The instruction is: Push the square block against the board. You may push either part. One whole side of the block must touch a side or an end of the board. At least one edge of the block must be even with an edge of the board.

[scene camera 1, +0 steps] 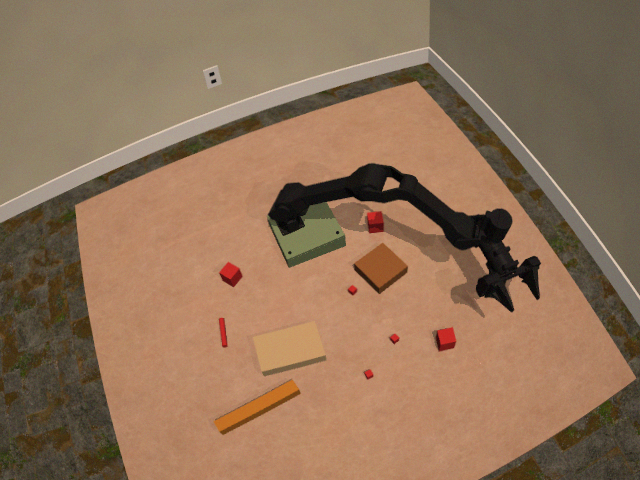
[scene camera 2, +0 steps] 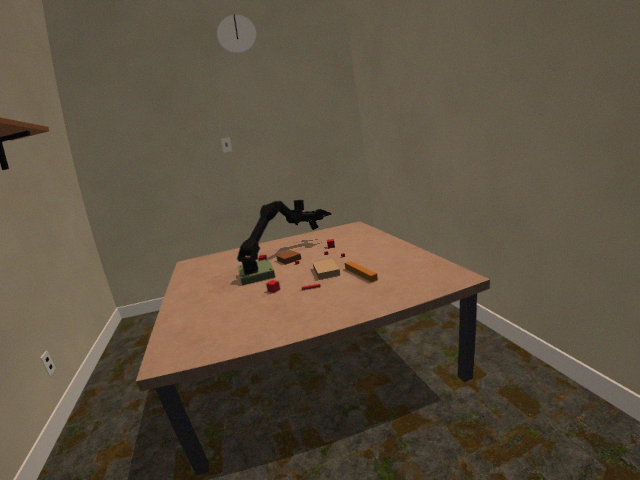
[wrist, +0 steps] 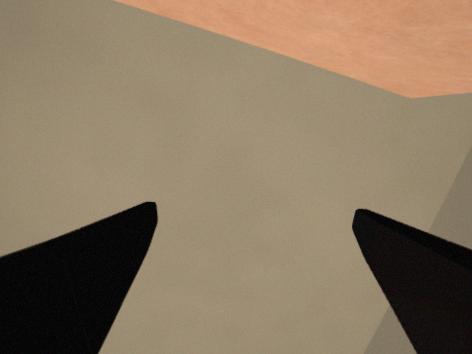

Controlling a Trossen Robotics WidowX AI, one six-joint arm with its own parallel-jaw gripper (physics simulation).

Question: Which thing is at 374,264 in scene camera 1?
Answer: A brown square block.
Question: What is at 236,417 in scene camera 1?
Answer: An orange board.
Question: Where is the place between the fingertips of my gripper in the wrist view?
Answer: At 255,215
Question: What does my gripper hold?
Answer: Nothing.
